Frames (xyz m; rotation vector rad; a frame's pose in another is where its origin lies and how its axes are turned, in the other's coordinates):
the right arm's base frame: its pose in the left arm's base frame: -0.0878 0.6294 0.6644 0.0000 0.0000 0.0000
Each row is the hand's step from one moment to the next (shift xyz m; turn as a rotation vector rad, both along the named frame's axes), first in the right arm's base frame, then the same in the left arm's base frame.
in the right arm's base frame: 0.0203 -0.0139 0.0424 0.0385 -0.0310 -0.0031
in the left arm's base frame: 0.0203 -0.0139 0.0424 0.0385 -0.0310 -0.0031
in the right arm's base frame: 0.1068 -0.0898 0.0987 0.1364 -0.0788 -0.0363
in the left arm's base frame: 0.1068 -0.0898 0.0987 0.1364 -0.0788 -0.0363
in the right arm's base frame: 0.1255 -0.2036 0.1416 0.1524 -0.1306 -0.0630
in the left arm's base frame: 0.1255 -0.2036 0.1416 0.1524 -0.1306 -0.0630
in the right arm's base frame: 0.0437 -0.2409 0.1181 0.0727 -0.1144 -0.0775
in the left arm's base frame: 0.0437 -0.2409 0.1181 0.0727 -0.1144 -0.0775
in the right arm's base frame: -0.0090 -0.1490 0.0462 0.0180 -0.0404 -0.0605
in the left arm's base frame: -0.0090 -0.1490 0.0462 0.0180 -0.0404 -0.0605
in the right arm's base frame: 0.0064 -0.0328 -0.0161 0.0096 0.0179 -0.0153
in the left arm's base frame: 0.0064 -0.0328 -0.0161 0.0096 0.0179 -0.0153
